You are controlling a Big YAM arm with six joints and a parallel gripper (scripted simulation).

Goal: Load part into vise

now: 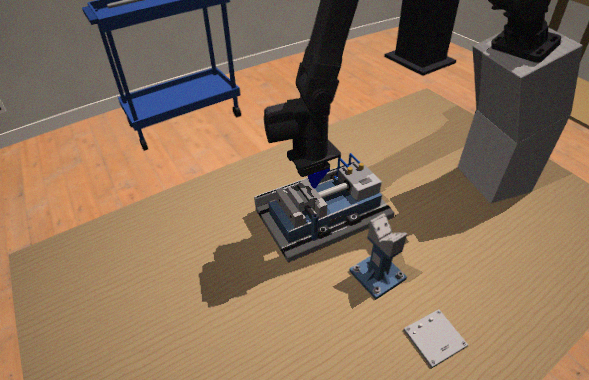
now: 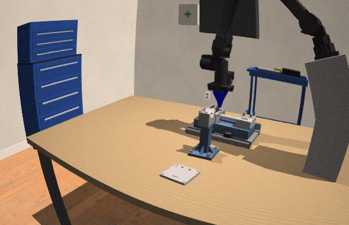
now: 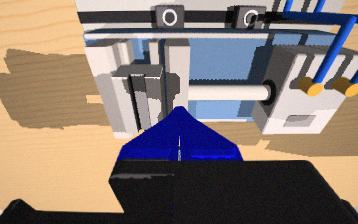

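My hand is 4 cm above the moving jaw. Also, from my hand: work stop rod: 4 cm ahead, 4 cm to the left, 3 cm below; cylinder rod: 5 cm behind, 1 cm to the left, 4 cm below; part: 3 cm ahead, 1 cm to the right, 2 cm below.
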